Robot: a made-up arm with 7 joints.
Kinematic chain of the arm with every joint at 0, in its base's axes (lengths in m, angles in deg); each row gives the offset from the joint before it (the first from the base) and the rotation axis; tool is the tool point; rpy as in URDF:
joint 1: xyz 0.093 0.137 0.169 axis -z
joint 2: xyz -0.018 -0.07 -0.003 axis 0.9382 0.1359 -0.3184
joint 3: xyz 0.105 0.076 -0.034 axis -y
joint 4: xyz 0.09 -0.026 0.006 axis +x
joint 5: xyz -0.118 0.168 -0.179 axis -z
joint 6: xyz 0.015 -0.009 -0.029 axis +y
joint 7: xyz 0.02 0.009 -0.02 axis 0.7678 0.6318 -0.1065
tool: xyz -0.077 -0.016 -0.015 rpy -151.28 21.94 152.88
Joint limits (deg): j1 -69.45..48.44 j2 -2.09..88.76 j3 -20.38..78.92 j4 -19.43..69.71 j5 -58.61..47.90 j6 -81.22..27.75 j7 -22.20..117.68
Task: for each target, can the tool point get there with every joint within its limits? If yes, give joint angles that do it. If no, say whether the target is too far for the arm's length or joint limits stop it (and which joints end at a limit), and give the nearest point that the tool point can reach.
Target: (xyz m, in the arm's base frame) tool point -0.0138 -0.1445 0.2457
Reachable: no: joint limits stop it (at a limit: joint 1, joint 2, joint 3, joint 4, joint 5, joint 6) | nearest point 0.0857 -0.0932 0.3754 | short by 0.171 m
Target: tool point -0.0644 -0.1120 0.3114
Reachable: no: joint limits stop it (at a limit: joint 1, joint 2, joint 4, joint 5, joint 6) | nearest point 0.0804 -0.0945 0.3843 | short by 0.163 m
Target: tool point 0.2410 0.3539 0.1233
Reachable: yes | joints 1.95 34.47 23.60 20.21 -28.96 -20.68 71.24
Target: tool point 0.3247 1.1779 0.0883
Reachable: no: too far | nearest point 0.2220 0.5386 0.1381 | short by 0.649 m
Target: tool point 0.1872 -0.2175 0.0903
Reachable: no: joint limits stop it (at a limit: joint 1, joint 2, joint 3, joint 4, joint 6, joint 7) | nearest point 0.2891 -0.2054 0.0763 | short by 0.104 m
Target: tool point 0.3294 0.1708 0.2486
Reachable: yes | joints 31.66 80.61 17.07 -1.27 -0.42 19.27 72.14
